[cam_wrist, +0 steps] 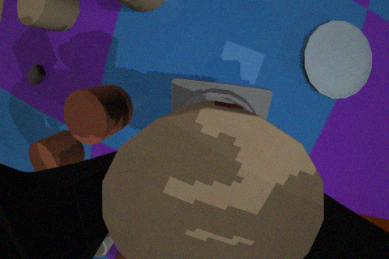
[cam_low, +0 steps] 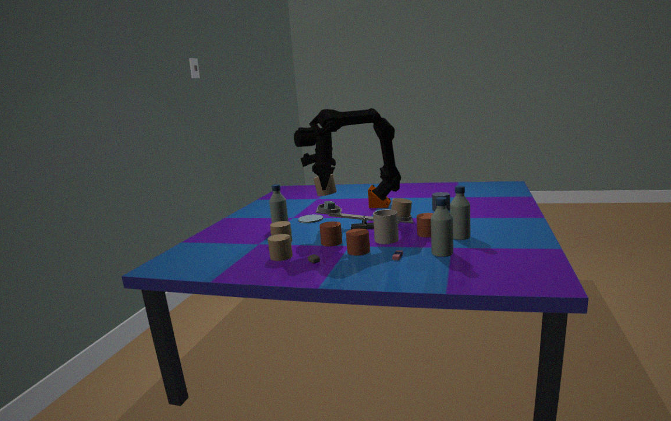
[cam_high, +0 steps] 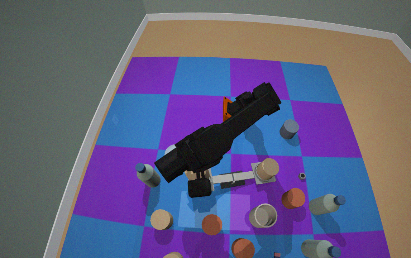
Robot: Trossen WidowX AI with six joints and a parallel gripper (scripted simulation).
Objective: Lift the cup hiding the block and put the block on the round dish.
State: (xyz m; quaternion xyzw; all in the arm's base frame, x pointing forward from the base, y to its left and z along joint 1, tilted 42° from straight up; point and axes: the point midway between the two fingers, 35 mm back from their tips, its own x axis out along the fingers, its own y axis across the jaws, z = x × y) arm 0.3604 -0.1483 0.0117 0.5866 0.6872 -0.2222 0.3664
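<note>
Now: gripper tip 7 cm above the pale green block and 1 cm to the right of it. Round my gripper tip: nut: 43 cm to the left, 15 cm below, 8 cm behind; round dish: 15 cm below, 12 cm to the right, 12 cm behind; grey cylinder: 39 cm to the left, 27 cm behind, 12 cm below.
</note>
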